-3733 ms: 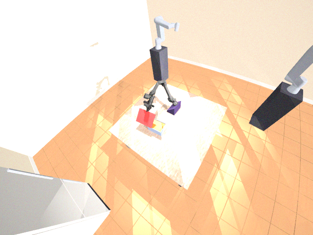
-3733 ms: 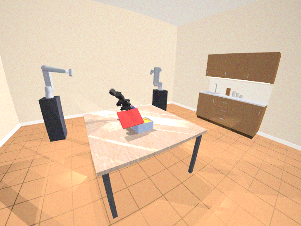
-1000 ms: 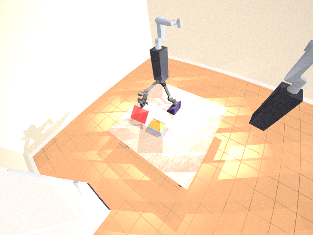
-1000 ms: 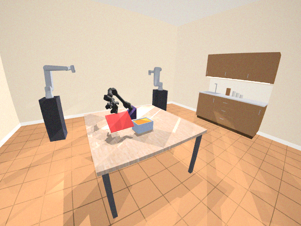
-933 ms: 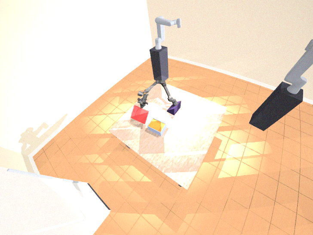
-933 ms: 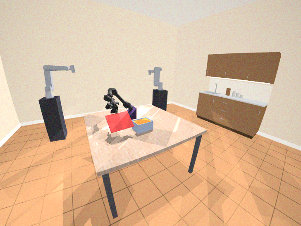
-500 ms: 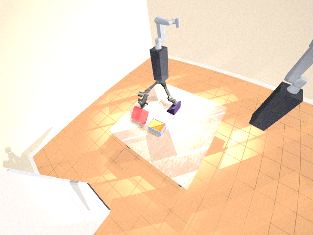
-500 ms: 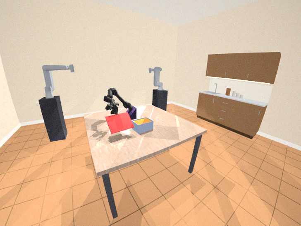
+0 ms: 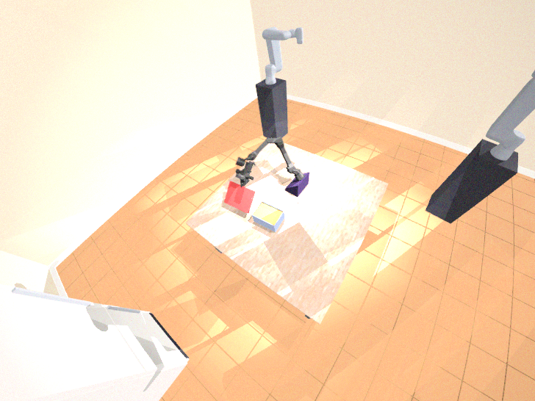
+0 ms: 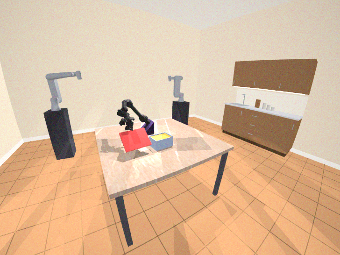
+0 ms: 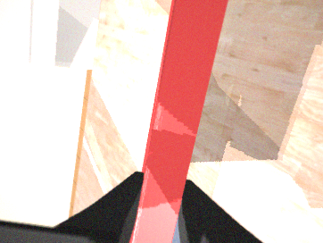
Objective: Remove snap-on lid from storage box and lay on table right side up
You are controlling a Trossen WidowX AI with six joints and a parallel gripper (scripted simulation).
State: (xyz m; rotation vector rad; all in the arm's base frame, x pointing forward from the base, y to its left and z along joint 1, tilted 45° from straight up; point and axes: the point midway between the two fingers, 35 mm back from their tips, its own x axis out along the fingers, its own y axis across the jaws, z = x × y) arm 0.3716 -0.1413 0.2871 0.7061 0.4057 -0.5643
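Right now my gripper tip is 6 cm short of the red lid, 1 cm to the right of it and 5 cm above it. Also, from my gripper tip: pale blue storage box 2 cm ahead, 28 cm to the left, 14 cm below.
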